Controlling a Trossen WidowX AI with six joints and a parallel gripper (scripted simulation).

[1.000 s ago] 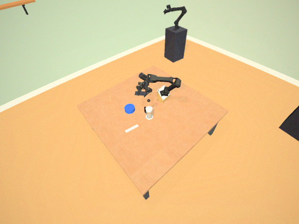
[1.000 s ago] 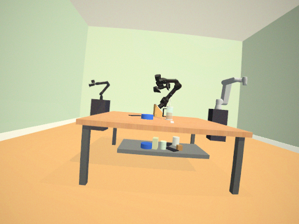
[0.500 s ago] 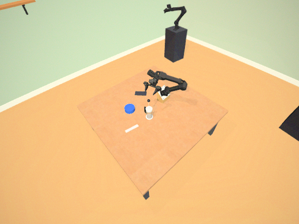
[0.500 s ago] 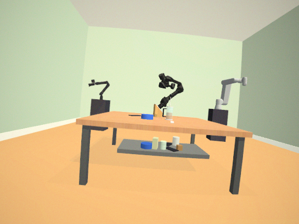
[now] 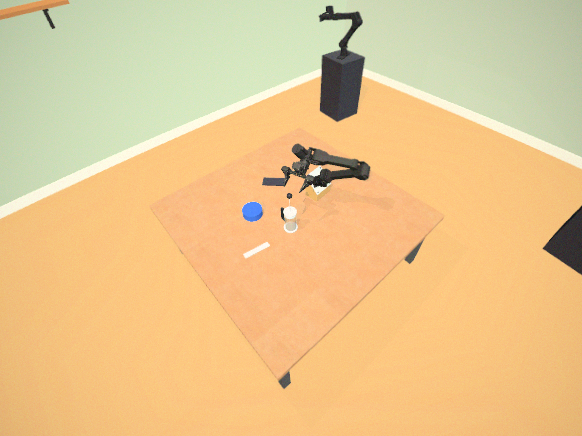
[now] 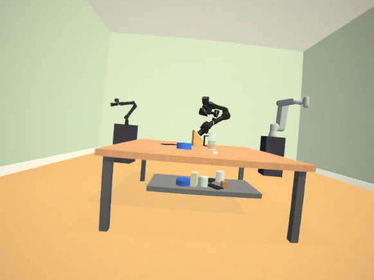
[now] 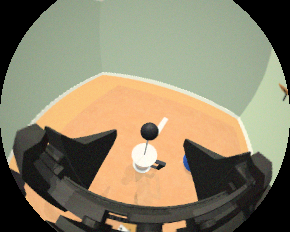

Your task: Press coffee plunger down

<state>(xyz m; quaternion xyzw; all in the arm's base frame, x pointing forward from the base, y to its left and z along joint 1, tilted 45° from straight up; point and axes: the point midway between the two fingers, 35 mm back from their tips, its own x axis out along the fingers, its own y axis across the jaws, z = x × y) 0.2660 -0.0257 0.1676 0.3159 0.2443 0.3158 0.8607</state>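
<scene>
The coffee press lies 20 mm ahead of my gripper tip and 150 mm below it.
</scene>
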